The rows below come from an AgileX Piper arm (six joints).
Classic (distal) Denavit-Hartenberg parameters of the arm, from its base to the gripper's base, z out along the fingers. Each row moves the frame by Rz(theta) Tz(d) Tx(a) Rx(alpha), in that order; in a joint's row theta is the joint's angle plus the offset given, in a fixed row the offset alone. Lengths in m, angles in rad.
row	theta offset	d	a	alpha
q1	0	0.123	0	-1.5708
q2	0.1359	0	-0.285	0
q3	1.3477	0	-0.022	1.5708
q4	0	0.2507	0	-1.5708
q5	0	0	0	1.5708
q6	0	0.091	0	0
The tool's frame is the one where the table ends.
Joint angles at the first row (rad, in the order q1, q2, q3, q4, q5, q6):
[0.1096 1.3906 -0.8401 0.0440 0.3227 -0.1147]
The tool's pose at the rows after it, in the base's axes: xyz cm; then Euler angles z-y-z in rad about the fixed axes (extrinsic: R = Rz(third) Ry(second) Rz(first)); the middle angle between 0 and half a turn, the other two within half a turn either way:
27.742 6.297 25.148 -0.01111 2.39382 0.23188
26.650 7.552 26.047 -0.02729 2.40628 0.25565
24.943 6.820 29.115 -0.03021 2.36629 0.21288
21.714 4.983 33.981 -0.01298 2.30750 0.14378
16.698 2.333 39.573 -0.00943 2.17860 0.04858
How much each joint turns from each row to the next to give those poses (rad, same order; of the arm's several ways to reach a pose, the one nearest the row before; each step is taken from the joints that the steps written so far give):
[0.1112 0.0001 -0.0122 -0.0232 0.0492 0.0761]
[0.0611 -0.0364 -0.0075 -0.0632 0.0568 0.0694]
[0.0026 -0.1037 -0.0281 -0.0580 0.0947 0.0772]
[-0.0235 -0.1584 -0.0674 -0.0352 0.1716 0.0624]
[-0.0508 -0.1890 -0.0927 -0.0405 0.1586 0.0294]

